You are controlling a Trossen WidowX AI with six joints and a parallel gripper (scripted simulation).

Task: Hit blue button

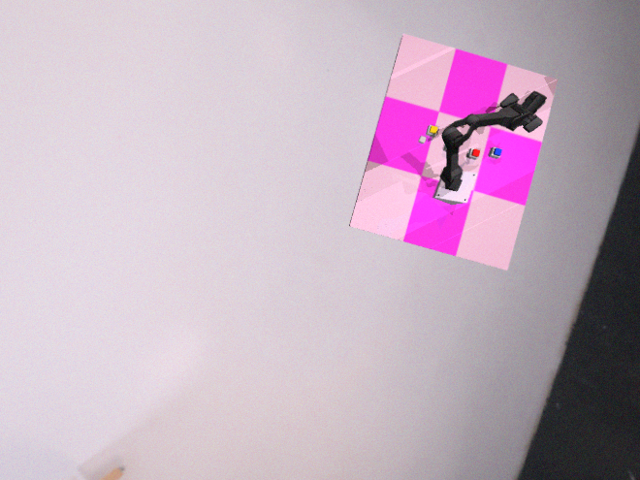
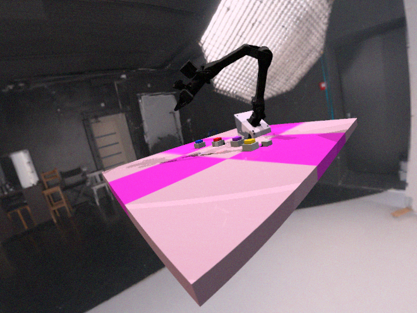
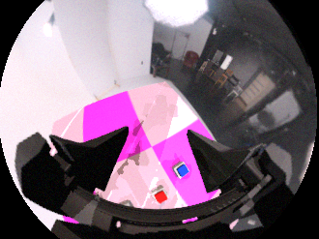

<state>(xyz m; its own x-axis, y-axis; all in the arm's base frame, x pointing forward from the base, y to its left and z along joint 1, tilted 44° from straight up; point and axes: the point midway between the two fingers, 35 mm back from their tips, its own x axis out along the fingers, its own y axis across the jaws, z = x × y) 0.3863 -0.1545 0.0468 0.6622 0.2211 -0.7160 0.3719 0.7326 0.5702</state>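
My gripper tip is 190 mm above the blue button, 130 mm past it and 80 mm to the left of it. From my gripper tip the other things lie so: yellow button: 290 mm to the left, 190 mm below, 160 mm behind; purple button: 200 mm behind, 190 mm below, 160 mm to the left; red button: 190 mm below, 180 mm behind, 30 mm to the left.
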